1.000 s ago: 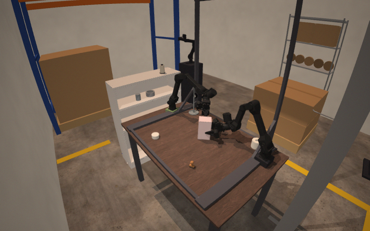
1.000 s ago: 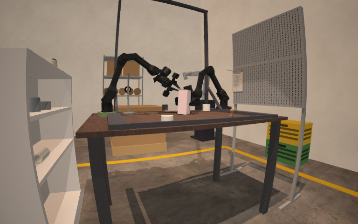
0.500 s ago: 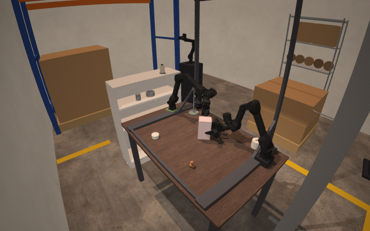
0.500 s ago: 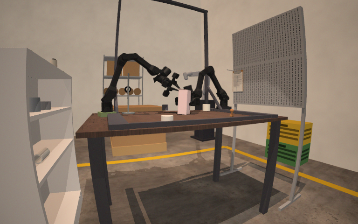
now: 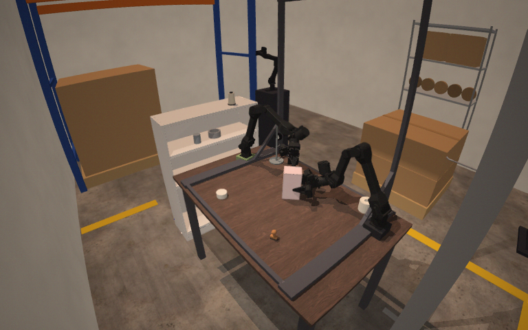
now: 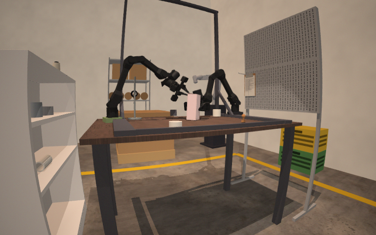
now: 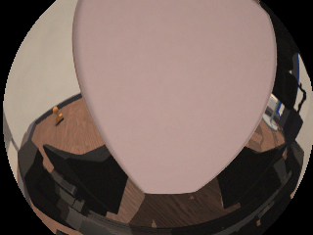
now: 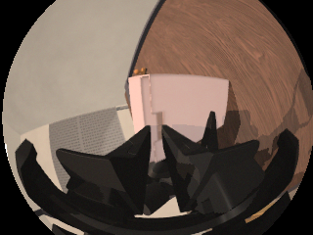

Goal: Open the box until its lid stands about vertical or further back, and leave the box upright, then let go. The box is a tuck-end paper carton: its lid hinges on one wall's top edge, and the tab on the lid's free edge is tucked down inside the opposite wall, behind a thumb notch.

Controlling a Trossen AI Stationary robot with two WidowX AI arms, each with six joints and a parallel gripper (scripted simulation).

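Right now the pale pink carton is 3 cm ahead of my left hand, 3 cm above it and 2 cm to the right of it.
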